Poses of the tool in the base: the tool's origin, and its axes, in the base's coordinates. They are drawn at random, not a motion.
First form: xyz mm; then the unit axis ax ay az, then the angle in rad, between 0 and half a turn.
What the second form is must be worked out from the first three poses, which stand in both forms.
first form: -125, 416, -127, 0.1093, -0.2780, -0.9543, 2.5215
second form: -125, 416, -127, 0.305, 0.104, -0.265, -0.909
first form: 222, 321, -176, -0.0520, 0.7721, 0.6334, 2.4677
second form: 222, 321, -176, 0.331, -0.049, 0.729, 0.598
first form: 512, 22, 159, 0.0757, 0.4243, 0.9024, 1.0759
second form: 512, 22, 159, 0.859, 0.039, 0.217, 0.462
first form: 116, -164, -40, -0.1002, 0.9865, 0.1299, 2.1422
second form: 116, -164, -40, 0.479, -0.088, 0.866, 0.114
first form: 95, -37, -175, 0.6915, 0.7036, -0.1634, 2.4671
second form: 95, -37, -175, 0.331, 0.653, 0.664, -0.154
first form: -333, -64, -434, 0.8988, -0.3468, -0.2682, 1.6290
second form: -333, -64, -434, 0.686, 0.654, -0.252, -0.195
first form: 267, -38, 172, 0.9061, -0.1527, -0.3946, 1.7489
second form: 267, -38, 172, 0.641, 0.695, -0.117, -0.303
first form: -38, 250, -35, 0.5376, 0.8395, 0.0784, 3.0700
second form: -38, 250, -35, 0.036, 0.537, 0.839, 0.078
